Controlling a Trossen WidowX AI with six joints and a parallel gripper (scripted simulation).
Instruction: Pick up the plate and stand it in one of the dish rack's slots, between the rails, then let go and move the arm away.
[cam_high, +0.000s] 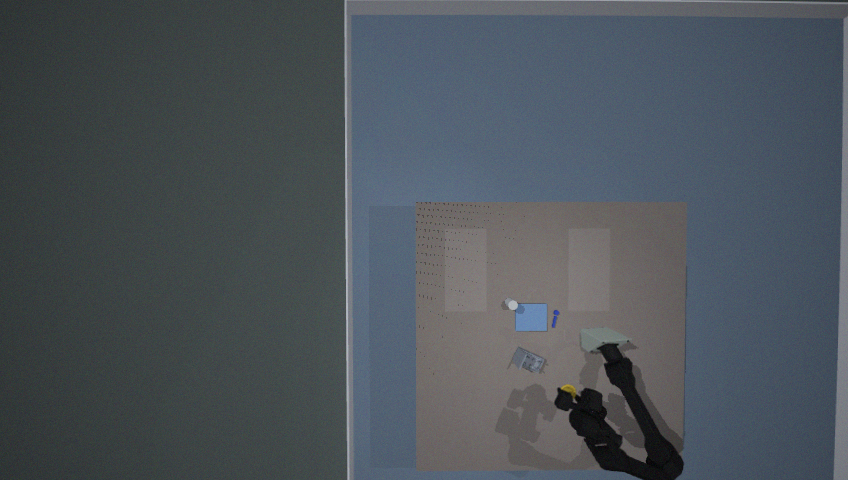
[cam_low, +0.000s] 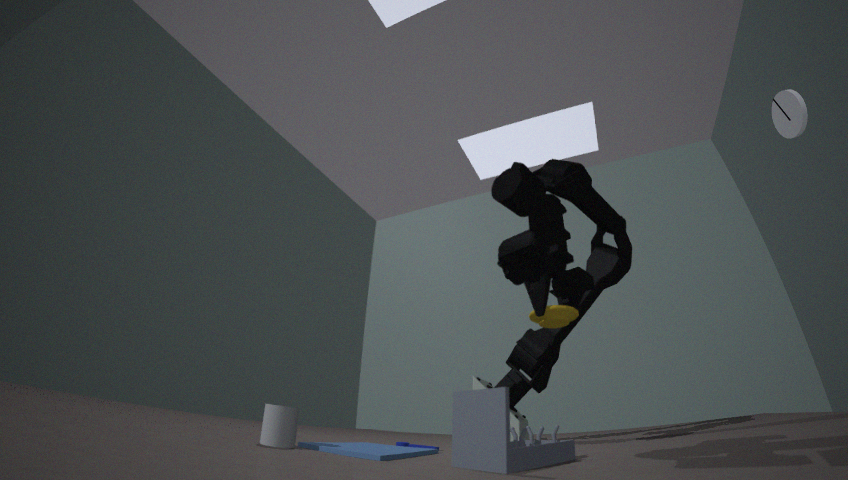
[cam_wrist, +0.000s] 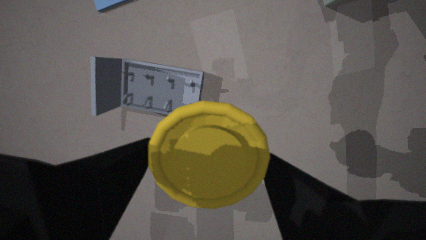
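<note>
My gripper tip is now 80 mm short of the grey dish rack, 30 mm to the left of it and 150 mm above it. Round my gripper tip: blue mat: 90 mm ahead, 240 mm to the right, 170 mm below; then yellow plate: 10 mm above; then white cup: 200 mm ahead, 300 mm to the right, 150 mm below.
</note>
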